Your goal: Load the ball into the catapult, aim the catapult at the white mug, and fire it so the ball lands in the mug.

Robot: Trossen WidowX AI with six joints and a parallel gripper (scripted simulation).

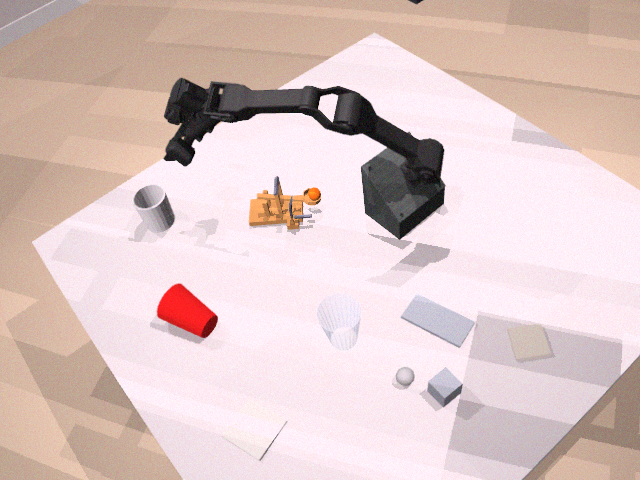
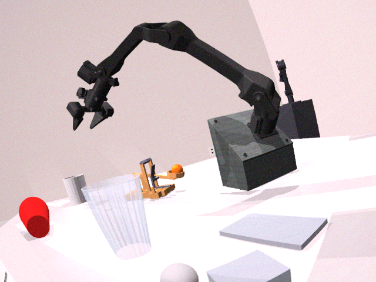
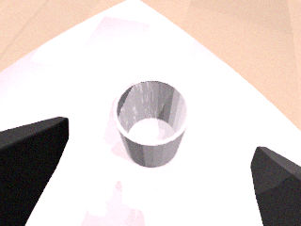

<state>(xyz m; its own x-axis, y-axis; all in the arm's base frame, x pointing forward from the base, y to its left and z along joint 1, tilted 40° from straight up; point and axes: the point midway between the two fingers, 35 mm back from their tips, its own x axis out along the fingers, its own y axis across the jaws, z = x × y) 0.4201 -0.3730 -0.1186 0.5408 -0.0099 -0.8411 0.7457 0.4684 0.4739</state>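
Now: the orange ball 240 mm behind my gripper tip, 210 mm to the left of it and 190 mm below it. Also, from my gripper tip: wooden catapult (200 mm below, 190 mm to the left, 180 mm behind); white mug (230 mm below, 80 mm ahead, 70 mm to the right); clear ribbed cup (550 mm to the left, 230 mm below, 40 mm behind).
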